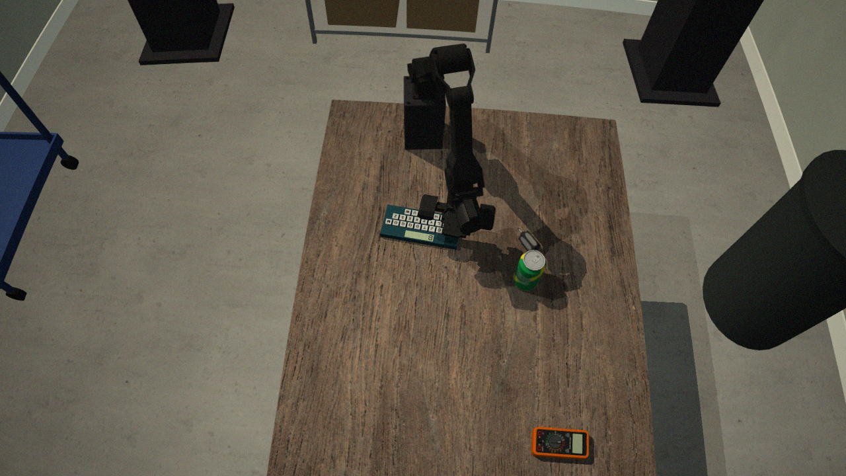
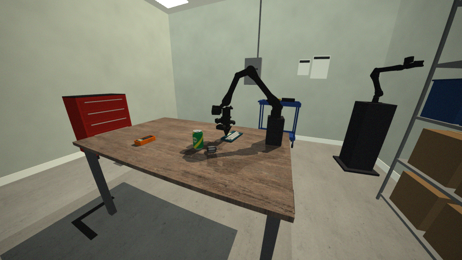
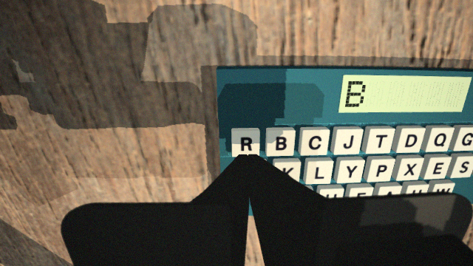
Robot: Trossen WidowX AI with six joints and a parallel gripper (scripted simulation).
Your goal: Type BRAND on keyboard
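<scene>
Right now the key is 8 cm to the right of my hand, 6 cm below it and 6 cm behind it. The rest, counted from my hand: green soda can: 18 cm to the left, 13 cm ahead, 1 cm below; orange multimeter: 55 cm ahead, 23 cm to the left, 6 cm below; grey object: 19 cm to the left, 6 cm below, 2 cm ahead.
</scene>
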